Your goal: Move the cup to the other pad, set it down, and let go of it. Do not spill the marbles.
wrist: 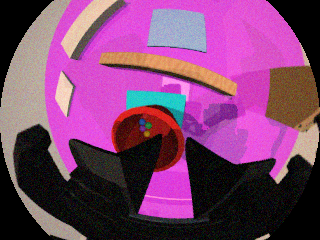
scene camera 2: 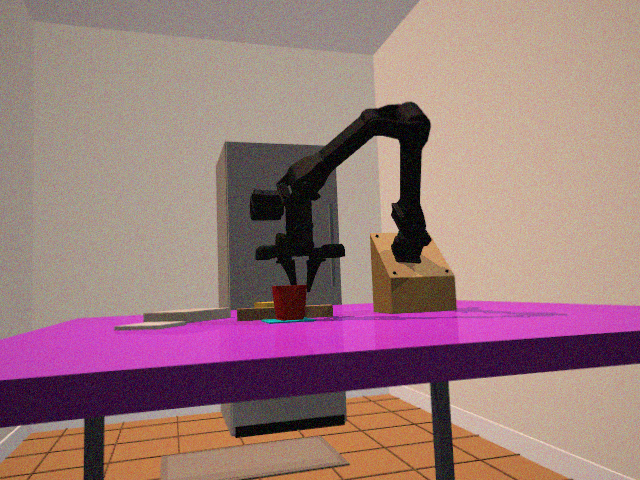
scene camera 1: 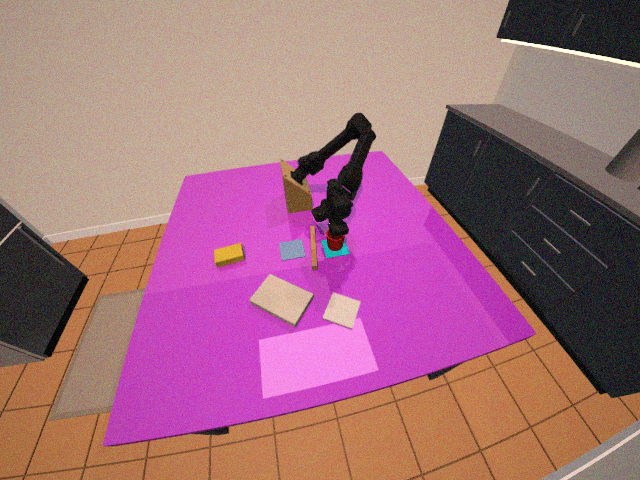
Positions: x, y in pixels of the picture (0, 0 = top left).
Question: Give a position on a red cup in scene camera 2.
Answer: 289, 301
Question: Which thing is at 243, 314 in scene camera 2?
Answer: A wooden bar.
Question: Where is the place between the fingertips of my gripper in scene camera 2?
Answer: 301, 292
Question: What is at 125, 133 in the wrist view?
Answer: A red cup.
